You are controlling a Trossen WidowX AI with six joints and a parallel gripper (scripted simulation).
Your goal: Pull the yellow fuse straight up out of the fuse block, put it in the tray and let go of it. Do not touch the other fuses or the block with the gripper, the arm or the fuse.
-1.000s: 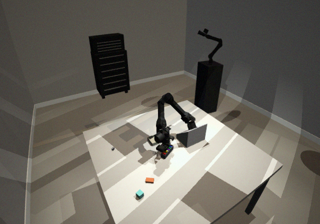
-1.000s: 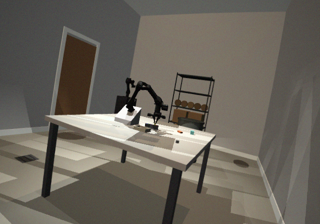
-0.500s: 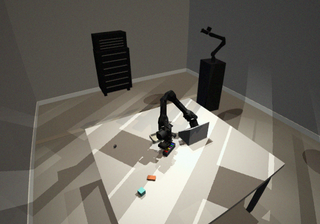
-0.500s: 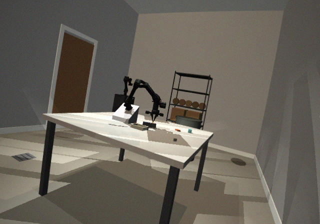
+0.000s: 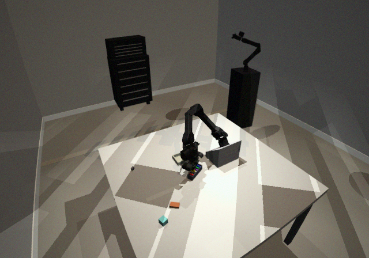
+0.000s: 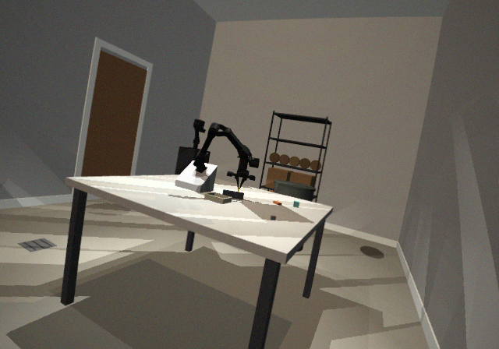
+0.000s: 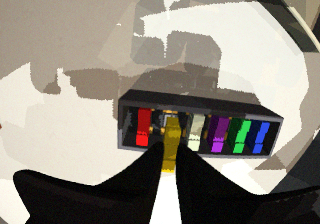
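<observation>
Now: gripper tip 20 cm to the left of the shallow tan tray and 6 cm above it. The rest, counted from my gripper tip: orange block: 20 cm ahead, 19 cm to the left, 6 cm below; then teal cube: 30 cm ahead, 29 cm to the left, 5 cm below; then yellow fuse: 1 cm below.
</observation>
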